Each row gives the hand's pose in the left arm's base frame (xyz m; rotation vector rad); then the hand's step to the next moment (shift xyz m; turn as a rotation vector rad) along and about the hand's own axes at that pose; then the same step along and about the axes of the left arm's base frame.
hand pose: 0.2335 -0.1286 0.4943 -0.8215 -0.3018 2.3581
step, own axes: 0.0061 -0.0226 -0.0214 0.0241 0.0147 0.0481
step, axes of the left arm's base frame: 0.0204 0.0218 -0.0107 -0.0520 0.0028 0.0201
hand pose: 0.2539 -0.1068 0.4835 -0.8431 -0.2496 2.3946
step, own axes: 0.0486 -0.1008 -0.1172 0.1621 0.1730 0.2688
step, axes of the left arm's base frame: 0.0890 0.1084 -0.0812 -0.3497 -0.0420 0.0662
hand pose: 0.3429 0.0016 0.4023 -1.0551 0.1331 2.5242
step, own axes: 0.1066 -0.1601 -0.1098 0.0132 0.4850 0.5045
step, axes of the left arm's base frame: 0.0686 0.1552 -0.1423 -0.5352 -0.3202 0.3177
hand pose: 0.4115 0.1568 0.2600 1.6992 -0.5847 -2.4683
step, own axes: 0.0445 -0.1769 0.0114 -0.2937 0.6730 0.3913
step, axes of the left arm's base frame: -0.0022 0.1536 -0.0991 -0.3422 -0.4360 0.6206
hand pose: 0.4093 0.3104 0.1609 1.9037 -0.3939 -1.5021
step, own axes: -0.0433 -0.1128 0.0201 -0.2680 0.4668 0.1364
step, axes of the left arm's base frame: -0.0503 0.1022 -0.0451 -0.1289 -0.2206 0.4930
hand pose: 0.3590 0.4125 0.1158 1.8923 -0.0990 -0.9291
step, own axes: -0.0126 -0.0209 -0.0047 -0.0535 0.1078 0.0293
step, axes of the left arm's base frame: -0.0124 0.0197 -0.0087 -0.0225 -0.0530 0.1097
